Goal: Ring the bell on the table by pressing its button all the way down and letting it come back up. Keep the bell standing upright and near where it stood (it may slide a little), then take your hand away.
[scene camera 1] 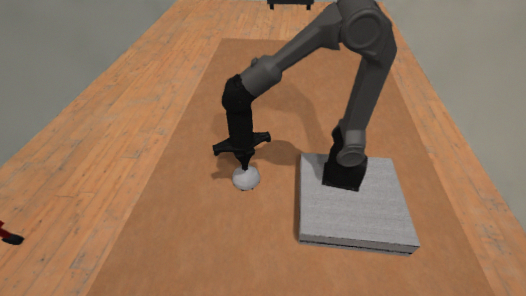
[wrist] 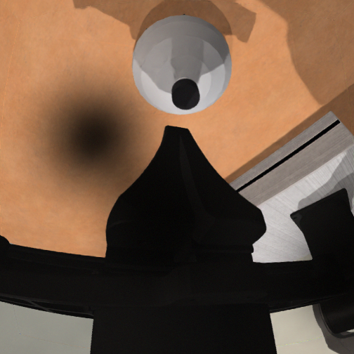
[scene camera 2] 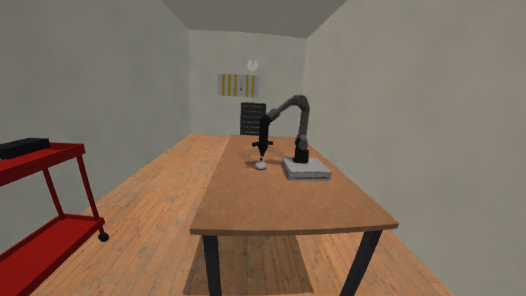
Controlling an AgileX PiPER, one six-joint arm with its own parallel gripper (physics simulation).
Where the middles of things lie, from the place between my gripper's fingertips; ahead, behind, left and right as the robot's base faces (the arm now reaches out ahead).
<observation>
Now: the black button [wrist: 184, 93] 10 mm ahead of my hand, 20 mm to the right of it and 40 mm below it. The rest, counted from my hand: bell [wrist: 179, 46] 10 mm ahead, 20 mm to the right, 60 mm below.
</observation>
